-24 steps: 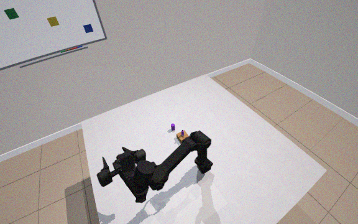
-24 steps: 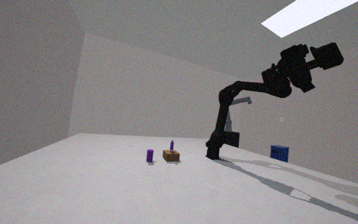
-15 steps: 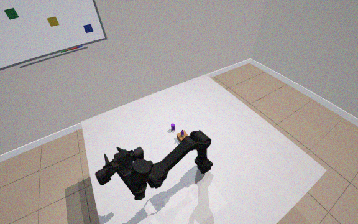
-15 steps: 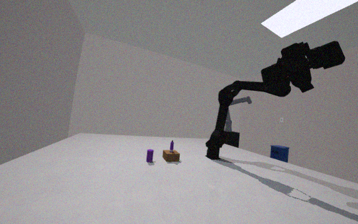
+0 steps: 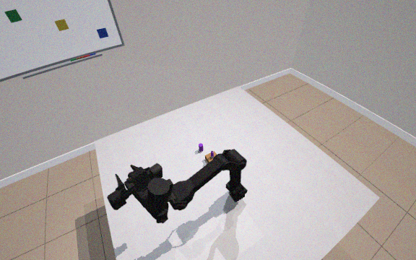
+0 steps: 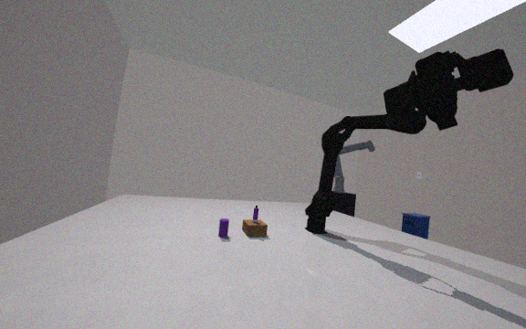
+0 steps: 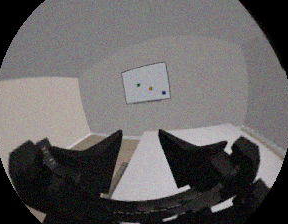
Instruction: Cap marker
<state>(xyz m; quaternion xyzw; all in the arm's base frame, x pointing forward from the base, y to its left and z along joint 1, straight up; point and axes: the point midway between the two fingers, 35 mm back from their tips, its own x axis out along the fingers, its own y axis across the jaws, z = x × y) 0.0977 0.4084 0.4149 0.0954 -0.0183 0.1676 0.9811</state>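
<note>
My gripper tip is 24 cm short of the purple cap, 40 cm to the left of it and 39 cm above it. Also, from my gripper tip: tan holder block: 13 cm ahead, 42 cm to the right, 40 cm below.
</note>
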